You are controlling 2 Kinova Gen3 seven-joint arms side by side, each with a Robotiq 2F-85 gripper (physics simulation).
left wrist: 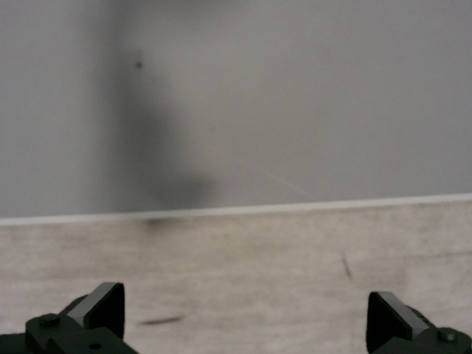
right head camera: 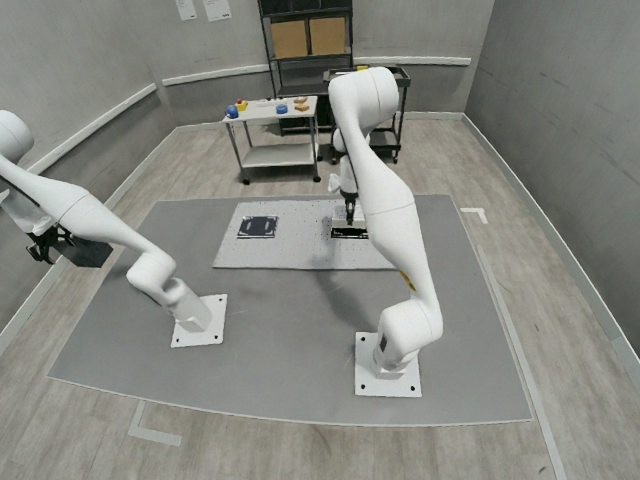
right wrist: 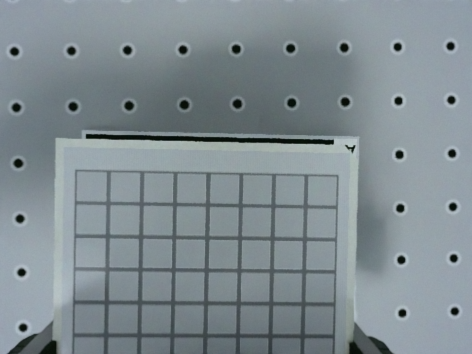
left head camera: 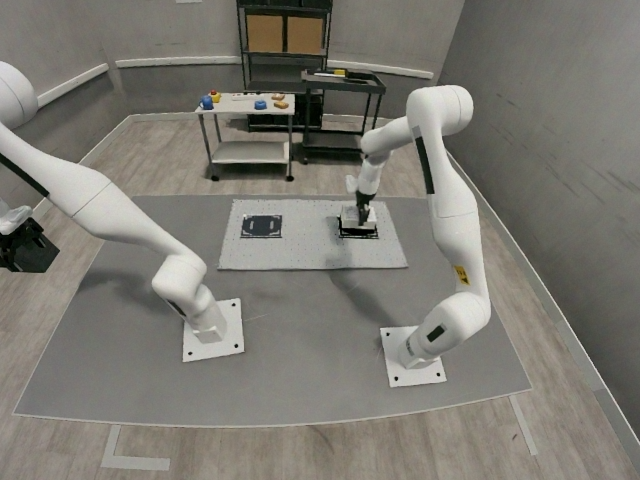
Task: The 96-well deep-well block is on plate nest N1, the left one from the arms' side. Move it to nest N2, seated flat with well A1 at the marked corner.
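Frame: origin at the left arm's base, x right, y ahead, z up, level; centimetres.
Seen in the pictures: left gripper, fingertip midpoint: (left wrist: 245, 315) (right head camera: 63, 254) (left head camera: 31, 258); right gripper, fingertip midpoint: (right head camera: 350, 216) (right wrist: 206, 348) (left head camera: 358, 217); left arm's base, origin of the base link: (right head camera: 199, 319) (left head camera: 213, 328); right arm's base, origin of the base link: (right head camera: 386, 362) (left head camera: 412, 354).
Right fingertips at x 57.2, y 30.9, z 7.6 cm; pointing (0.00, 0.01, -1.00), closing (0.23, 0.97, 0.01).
Observation:
Offsets run from my right fingertips to a thing's top centre. Level surfaces: height alone.
The white 96-well block @[dy +0.1, dx -0.4, dz +2.4 cm] (left head camera: 351, 213) (right head camera: 339, 222) (right wrist: 190, 255) is between the fingers of my right gripper (left head camera: 363, 221) (right head camera: 349, 219) (right wrist: 203, 346), which is shut on it. It looks level and sits over nest N2 @[dy +0.3, dx +0.8, dz -4.7 cm] (left head camera: 358, 236) (right head camera: 342, 235) (right wrist: 210, 139); dark nest shows below its front side, and it looks slightly raised. In the right wrist view the block hides most of N2, and the corner mark @[dy +7.3, dx -5.3, dz -5.1 cm] (right wrist: 350, 148) shows by the block's upper-right corner. Nest N1 @[dy +7.5, dx -37.6, dz -4.7 cm] (left head camera: 261, 226) (right head camera: 257, 226) is bare. My left gripper (right head camera: 61, 253) (left wrist: 245, 315) is open, far left.
Both nests are on a perforated light plate @[dz -6.3 cm] (left head camera: 305, 258) (right head camera: 294, 258) on the grey table @[dz -7.6 cm] (left head camera: 289, 372) (right head camera: 289, 372). Beyond the table stand a white cart (left head camera: 248, 160) with small items, a dark cart (left head camera: 343, 85) and a shelf rack (left head camera: 284, 53) with cardboard boxes.

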